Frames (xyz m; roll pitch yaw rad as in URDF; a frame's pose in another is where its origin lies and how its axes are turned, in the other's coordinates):
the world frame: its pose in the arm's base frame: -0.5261 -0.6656 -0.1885 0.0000 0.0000 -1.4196
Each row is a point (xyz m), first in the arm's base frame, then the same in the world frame.
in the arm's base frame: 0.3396 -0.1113 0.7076
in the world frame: -0.4176 0.9393 0.8961
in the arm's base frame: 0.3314 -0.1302 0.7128
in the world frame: -0.4001 0.9284 0.9013
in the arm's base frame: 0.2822 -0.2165 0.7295
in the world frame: -0.3222 0.8667 0.9180
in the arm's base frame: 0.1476 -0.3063 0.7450
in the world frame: -0.2537 0.7201 0.9335
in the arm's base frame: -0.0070 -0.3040 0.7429
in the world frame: -0.2793 0.5676 0.9314
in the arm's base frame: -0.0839 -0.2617 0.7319
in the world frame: -0.3327 0.4980 0.9204
